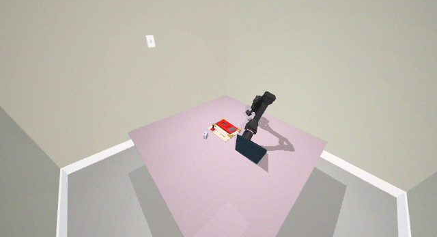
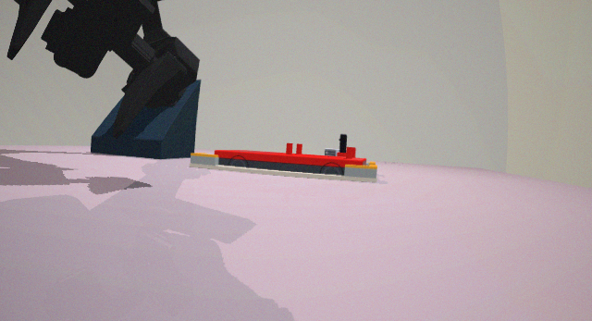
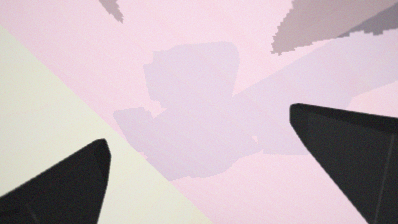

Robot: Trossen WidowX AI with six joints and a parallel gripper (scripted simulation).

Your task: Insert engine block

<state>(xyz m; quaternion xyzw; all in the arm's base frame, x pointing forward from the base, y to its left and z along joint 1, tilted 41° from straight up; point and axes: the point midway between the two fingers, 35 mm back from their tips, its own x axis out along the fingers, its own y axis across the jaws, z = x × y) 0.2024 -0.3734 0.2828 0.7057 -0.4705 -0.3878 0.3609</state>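
The engine block lies 13 cm ahead of my gripper tip, 61 cm to the left of it and 4 cm below it. The rest, counted from my gripper tip: beige plate 8 cm ahead, 40 cm to the left, 5 cm below; then black peg 14 cm ahead, 49 cm to the left, 3 cm below.
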